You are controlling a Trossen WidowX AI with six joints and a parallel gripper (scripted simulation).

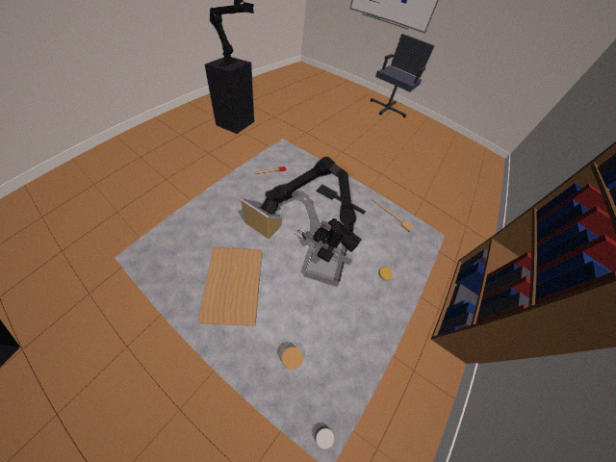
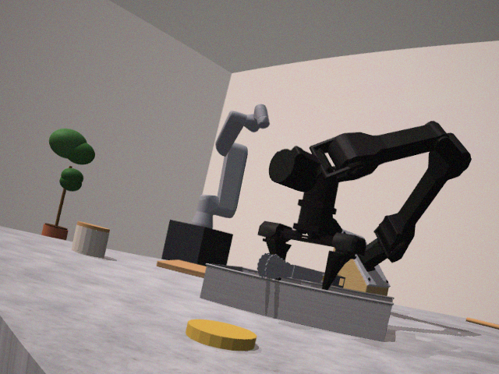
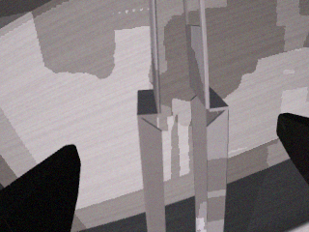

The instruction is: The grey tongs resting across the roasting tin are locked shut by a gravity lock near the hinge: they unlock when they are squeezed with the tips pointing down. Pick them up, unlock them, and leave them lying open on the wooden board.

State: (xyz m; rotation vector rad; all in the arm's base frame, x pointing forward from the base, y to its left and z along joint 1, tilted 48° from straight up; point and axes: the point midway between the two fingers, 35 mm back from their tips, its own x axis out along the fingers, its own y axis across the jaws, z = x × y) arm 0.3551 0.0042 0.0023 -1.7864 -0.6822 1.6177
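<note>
The grey roasting tin is 10 mm to the left of my gripper tip and 20 mm below it. From my gripper tip the other things lie so: yellow disc: 300 mm ahead, 70 mm to the left, 40 mm below; then black spatula: 110 mm behind, 390 mm to the left, 50 mm below; then yellow lock piece: 90 mm behind, 10 mm to the left, 20 mm above.
</note>
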